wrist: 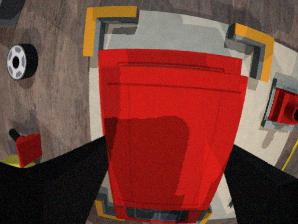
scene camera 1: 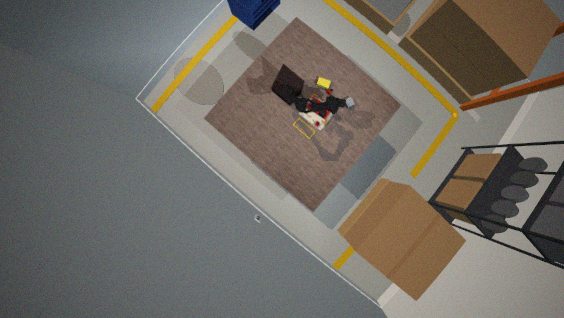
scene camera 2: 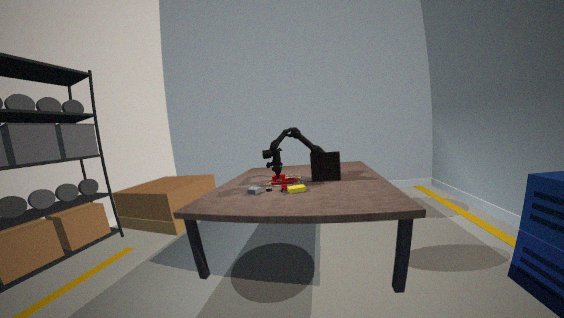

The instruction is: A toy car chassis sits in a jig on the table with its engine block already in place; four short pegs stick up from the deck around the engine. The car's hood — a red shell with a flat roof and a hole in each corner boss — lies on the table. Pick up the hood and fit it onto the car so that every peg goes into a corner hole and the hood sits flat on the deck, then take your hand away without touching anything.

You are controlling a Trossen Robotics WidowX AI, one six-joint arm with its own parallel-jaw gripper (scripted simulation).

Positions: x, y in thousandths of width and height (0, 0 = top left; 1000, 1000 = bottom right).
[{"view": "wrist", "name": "my gripper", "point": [565, 650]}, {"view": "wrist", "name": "red hood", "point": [569, 583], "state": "held by my gripper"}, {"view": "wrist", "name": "black wheel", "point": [89, 270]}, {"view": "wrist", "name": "pale jig plate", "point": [881, 266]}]
